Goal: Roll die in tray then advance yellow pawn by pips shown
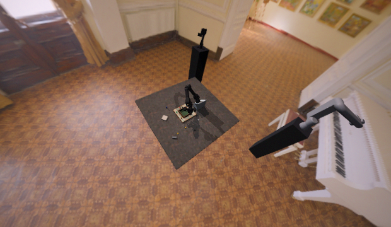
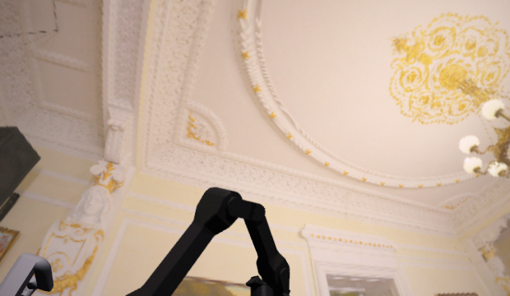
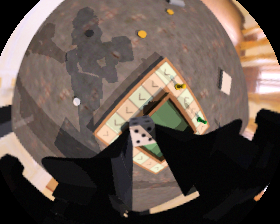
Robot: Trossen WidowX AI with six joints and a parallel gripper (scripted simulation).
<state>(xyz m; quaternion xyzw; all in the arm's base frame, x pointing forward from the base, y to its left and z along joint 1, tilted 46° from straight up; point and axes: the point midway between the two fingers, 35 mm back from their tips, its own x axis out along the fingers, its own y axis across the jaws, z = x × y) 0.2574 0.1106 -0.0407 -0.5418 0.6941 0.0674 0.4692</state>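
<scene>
Right now my gripper tip is 12 cm short of the yellow pawn, 3 cm to the left of it and 9 cm above it. The rest, counted from my gripper tip: white die right at my gripper tip; then green tray 1 cm ahead, 10 cm to the right, 11 cm below; then green pawn 13 cm ahead, 16 cm to the right, 9 cm below.
</scene>
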